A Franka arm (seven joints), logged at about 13 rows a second.
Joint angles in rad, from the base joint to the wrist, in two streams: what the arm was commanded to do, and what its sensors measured. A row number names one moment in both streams.
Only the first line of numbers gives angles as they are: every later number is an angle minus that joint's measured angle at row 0.
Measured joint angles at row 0: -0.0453, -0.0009, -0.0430, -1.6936, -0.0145, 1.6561, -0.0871
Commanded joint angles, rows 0 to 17: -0.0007, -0.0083, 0.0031, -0.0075, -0.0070, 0.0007, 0.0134; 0.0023, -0.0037, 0.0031, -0.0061, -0.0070, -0.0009, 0.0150; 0.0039, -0.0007, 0.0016, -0.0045, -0.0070, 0.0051, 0.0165; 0.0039, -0.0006, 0.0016, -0.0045, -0.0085, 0.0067, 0.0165; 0.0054, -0.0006, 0.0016, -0.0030, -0.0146, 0.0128, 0.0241; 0.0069, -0.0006, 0.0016, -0.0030, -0.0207, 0.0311, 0.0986; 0.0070, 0.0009, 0.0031, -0.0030, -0.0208, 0.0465, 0.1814; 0.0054, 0.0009, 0.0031, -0.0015, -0.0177, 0.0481, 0.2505; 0.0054, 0.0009, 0.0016, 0.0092, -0.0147, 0.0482, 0.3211; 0.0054, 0.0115, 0.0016, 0.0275, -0.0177, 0.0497, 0.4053; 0.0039, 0.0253, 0.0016, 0.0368, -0.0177, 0.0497, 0.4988; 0.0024, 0.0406, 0.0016, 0.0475, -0.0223, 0.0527, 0.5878; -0.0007, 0.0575, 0.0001, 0.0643, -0.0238, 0.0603, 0.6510; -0.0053, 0.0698, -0.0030, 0.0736, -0.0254, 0.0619, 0.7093; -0.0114, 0.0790, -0.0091, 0.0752, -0.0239, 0.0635, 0.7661; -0.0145, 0.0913, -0.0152, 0.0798, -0.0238, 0.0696, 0.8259; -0.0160, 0.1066, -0.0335, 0.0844, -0.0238, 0.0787, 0.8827; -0.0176, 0.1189, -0.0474, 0.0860, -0.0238, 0.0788, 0.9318
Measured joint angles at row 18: -0.0098, 0.0758, -0.0273, 0.0450, -0.0053, 0.0787, 0.8326
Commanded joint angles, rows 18 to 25: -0.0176, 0.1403, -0.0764, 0.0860, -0.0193, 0.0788, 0.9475; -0.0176, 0.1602, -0.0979, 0.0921, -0.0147, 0.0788, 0.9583; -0.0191, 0.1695, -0.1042, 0.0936, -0.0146, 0.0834, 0.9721; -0.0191, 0.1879, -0.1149, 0.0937, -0.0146, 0.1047, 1.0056; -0.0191, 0.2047, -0.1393, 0.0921, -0.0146, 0.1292, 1.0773; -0.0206, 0.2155, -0.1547, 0.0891, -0.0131, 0.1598, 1.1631; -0.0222, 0.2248, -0.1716, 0.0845, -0.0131, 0.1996, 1.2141; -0.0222, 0.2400, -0.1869, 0.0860, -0.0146, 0.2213, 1.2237
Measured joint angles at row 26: -0.0210, 0.2040, -0.1625, 0.0550, -0.0055, 0.1895, 1.1518
